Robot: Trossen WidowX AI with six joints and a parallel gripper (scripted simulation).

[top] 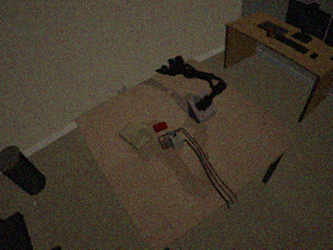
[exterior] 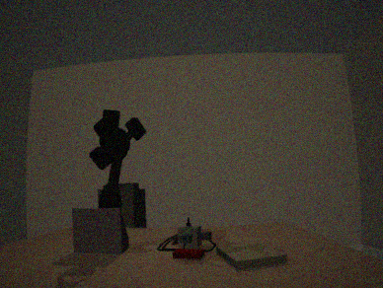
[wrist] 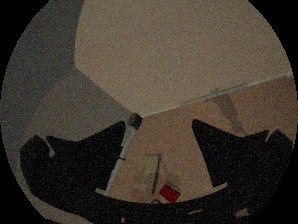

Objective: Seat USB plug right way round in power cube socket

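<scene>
Now: gripper tip 350 mm to the right of the dark USB plug, 260 mm above it and 170 mm short of it. From my gripper tip the other things lie so: red block: 340 mm below, 170 mm to the left, 160 mm ahead; flat pale slab: 350 mm ahead, 340 mm below, 100 mm to the left.
</scene>
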